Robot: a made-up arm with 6 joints. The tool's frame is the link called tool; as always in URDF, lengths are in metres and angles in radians. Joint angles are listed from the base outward. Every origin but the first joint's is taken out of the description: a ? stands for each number. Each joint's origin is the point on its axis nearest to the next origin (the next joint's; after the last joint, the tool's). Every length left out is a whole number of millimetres.
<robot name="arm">
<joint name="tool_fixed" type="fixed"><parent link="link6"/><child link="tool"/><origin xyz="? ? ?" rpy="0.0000 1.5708 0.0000"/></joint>
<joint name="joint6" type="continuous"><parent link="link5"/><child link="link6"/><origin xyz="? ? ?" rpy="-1.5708 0.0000 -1.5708"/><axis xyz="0 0 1"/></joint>
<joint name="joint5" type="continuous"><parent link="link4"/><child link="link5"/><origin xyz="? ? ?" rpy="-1.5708 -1.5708 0.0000"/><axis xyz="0 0 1"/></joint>
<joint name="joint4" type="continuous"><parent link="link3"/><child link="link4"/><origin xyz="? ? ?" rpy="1.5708 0.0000 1.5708"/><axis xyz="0 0 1"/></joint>
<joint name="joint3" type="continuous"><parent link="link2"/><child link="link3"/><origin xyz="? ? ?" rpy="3.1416 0.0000 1.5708"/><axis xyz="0 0 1"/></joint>
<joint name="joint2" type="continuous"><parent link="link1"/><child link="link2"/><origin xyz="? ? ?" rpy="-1.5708 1.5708 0.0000"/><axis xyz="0 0 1"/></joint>
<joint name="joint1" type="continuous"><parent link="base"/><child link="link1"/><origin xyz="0.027 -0.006 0.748" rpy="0.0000 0.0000 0.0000"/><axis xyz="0 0 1"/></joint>
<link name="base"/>
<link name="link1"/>
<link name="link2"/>
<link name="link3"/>
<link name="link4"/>
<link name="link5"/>
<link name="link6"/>
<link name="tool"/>
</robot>
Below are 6 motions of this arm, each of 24 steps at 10 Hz.
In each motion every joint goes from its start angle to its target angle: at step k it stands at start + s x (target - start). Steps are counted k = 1, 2, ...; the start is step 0. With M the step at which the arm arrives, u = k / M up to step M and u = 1 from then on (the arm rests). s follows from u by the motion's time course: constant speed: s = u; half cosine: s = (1 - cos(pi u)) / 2; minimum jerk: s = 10 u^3 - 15 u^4 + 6 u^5.
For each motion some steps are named. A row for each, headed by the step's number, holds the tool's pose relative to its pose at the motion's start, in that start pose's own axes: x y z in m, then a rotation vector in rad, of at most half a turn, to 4 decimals.
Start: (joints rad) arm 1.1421 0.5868 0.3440 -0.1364 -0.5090 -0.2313
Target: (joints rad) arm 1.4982 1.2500 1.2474 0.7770 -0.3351 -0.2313
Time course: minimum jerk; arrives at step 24
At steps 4, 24:
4: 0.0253 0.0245 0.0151 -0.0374 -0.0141 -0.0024
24: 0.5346 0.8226 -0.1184 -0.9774 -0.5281 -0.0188

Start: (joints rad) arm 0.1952 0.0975 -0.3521 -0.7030 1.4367 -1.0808
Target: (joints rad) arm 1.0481 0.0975 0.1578 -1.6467 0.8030 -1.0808
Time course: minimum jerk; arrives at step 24
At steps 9, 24:
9: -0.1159 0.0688 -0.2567 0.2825 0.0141 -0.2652
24: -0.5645 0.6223 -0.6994 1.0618 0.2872 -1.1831

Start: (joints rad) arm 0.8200 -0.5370 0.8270 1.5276 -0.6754 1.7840
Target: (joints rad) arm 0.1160 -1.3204 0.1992 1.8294 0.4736 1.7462
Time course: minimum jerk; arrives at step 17
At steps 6, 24:
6: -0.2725 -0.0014 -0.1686 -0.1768 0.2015 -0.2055
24: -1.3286 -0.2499 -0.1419 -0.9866 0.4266 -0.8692

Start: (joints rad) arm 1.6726 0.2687 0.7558 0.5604 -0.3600 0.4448
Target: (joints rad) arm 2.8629 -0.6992 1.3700 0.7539 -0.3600 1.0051
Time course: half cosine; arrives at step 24
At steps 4, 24:
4: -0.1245 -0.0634 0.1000 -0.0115 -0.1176 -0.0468
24: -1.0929 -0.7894 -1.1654 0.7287 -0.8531 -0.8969

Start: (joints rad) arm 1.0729 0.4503 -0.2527 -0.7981 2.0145 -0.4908
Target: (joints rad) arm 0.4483 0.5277 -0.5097 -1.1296 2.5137 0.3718
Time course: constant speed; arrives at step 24
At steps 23, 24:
23: 0.0430 -0.4012 0.4716 -1.6684 -0.6660 -0.2697
24: 0.0408 -0.4098 0.4932 -1.7415 -0.6936 -0.2906

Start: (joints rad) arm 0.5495 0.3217 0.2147 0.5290 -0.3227 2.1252
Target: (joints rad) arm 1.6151 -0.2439 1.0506 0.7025 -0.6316 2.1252
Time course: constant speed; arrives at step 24
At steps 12, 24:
12: -0.8407 -0.3675 -0.1811 0.0172 0.2985 -0.6452
24: -1.3934 0.1771 -0.4159 0.4113 0.4358 -1.2136

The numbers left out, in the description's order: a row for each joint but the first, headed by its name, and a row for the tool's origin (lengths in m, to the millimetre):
tool: 0.014 -0.020 0.000
joint6: 0.023 0.008 0.000
joint5: -0.023 0.320 0.000
joint4: -0.854 -0.030 0.000
joint3: -1.283 -0.026 0.000
joint2: -0.023 -0.016 0.000

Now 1 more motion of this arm.
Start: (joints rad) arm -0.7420 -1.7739 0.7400 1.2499 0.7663 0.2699
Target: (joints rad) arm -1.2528 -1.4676 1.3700 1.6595 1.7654 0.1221
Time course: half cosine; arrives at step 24
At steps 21, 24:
21: 0.6368 0.3113 0.9485 -0.3530 -1.4742 0.2479
24: 0.6471 0.3307 0.9917 -0.3641 -1.5296 0.2703

